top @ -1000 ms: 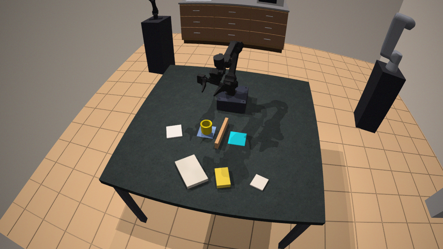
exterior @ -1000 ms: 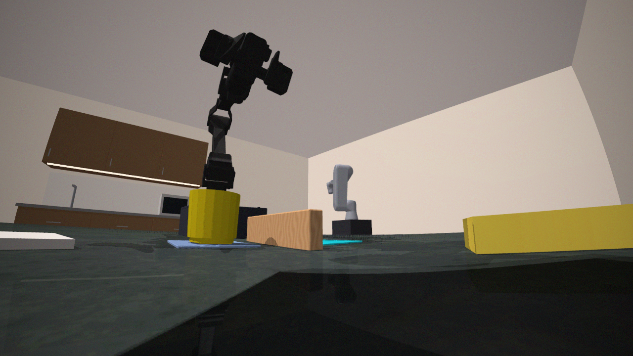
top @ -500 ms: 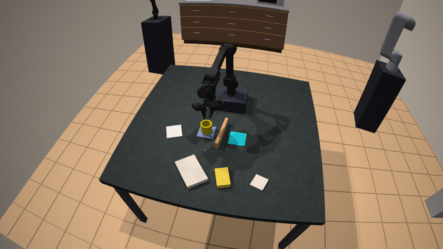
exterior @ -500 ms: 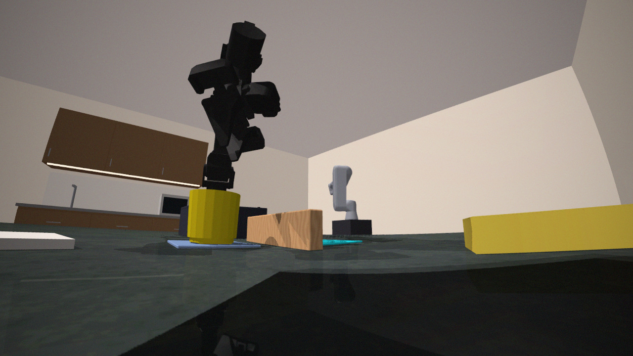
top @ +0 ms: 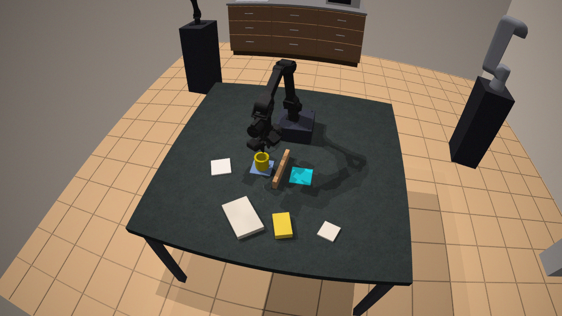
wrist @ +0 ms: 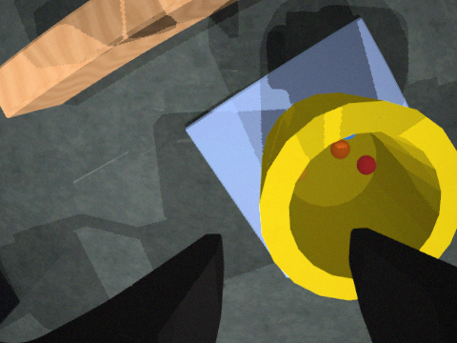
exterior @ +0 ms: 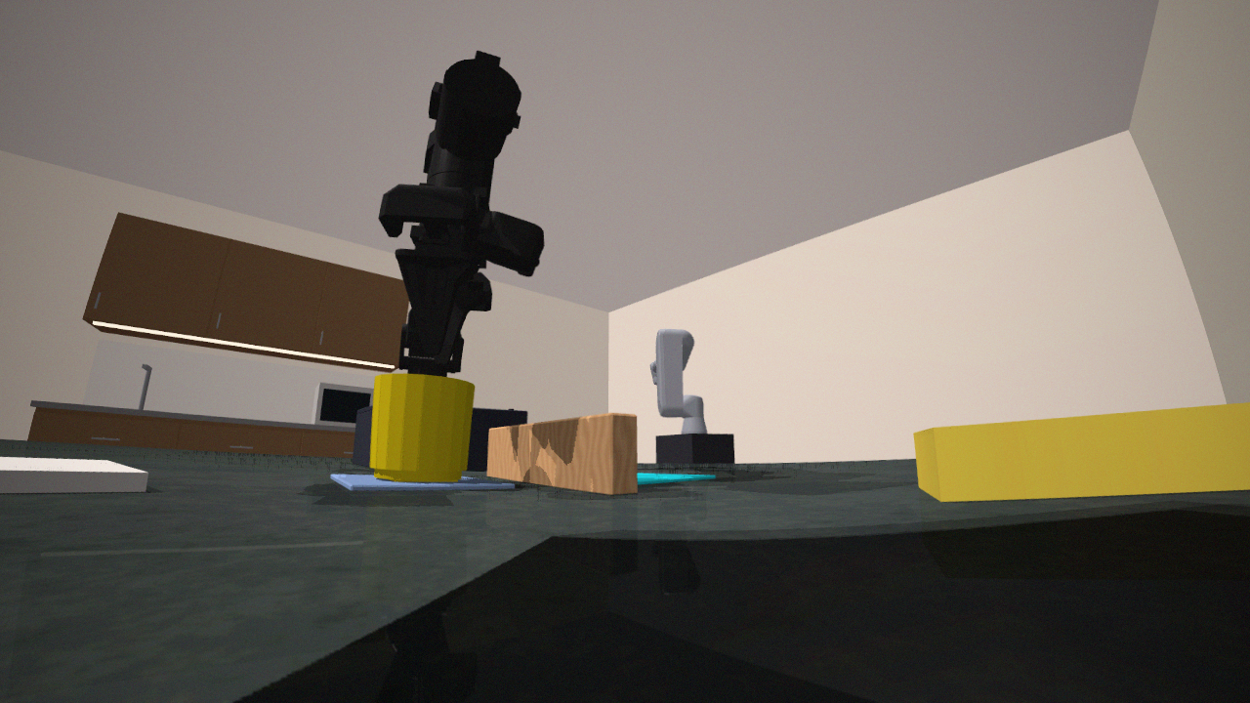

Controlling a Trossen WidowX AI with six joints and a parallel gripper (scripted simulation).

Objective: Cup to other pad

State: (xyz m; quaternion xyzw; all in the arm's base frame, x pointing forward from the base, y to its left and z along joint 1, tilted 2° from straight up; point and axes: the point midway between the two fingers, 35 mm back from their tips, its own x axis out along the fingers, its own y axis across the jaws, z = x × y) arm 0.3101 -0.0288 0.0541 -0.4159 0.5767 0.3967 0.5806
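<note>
Now: the yellow cup 60 mm below my gripper tip, 20 mm ahead of it and 10 mm to the right of it. Also, from my gripper tip: red marble (80 mm below, 40 mm ahead, 20 mm to the right); light blue pad (100 mm below, 30 mm ahead, 10 mm to the right); wooden block (90 mm to the left, 80 mm below, 20 mm ahead).
</note>
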